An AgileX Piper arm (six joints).
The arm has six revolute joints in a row. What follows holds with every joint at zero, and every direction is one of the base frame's.
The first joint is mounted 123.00 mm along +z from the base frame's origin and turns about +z.
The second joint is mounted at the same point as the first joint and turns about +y.
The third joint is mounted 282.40 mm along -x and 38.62 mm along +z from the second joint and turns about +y.
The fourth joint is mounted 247.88 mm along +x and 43.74 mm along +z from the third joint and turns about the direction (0.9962, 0, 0.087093).
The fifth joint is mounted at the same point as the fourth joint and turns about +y.
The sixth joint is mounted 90.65 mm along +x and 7.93 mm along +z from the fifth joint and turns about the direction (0.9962, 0, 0.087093).
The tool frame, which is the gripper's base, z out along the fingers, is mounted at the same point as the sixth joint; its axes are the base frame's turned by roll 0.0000, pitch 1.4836 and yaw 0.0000 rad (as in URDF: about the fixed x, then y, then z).
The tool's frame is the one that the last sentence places.
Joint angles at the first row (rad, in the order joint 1, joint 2, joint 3, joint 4, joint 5, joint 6):
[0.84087, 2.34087, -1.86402, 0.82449, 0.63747, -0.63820]
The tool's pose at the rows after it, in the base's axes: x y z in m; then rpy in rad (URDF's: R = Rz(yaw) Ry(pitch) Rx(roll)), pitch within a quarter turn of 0, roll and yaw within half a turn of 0:
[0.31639, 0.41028, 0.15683, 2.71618, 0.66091, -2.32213]
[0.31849, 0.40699, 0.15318, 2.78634, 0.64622, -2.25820]
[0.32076, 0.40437, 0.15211, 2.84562, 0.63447, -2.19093]
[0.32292, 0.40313, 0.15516, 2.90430, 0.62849, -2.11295]
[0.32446, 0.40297, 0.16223, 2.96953, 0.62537, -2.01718]
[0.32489, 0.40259, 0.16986, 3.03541, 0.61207, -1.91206]
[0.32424, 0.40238, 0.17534, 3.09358, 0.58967, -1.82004]
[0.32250, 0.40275, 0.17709, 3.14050, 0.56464, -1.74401]
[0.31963, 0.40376, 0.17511, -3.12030, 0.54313, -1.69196]
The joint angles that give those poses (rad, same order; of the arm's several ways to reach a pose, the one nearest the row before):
[0.84376, 2.34470, -1.86451, 0.72943, 0.64186, -0.60045]
[0.84138, 2.34853, -1.86789, 0.65763, 0.65271, -0.58645]
[0.83781, 2.35216, -1.87874, 0.60287, 0.67352, -0.59073]
[0.83542, 2.35410, -1.90115, 0.55441, 0.70321, -0.60720]
[0.83507, 2.35313, -1.93304, 0.50806, 0.74175, -0.63699]
[0.83603, 2.35084, -1.96535, 0.46309, 0.78880, -0.67557]
[0.83969, 2.34934, -1.99070, 0.41884, 0.82937, -0.70767]
[0.84596, 2.34970, -2.00382, 0.38208, 0.85512, -0.73731]
[0.85297, 2.35273, -2.00570, 0.36472, 0.87038, -0.76486]

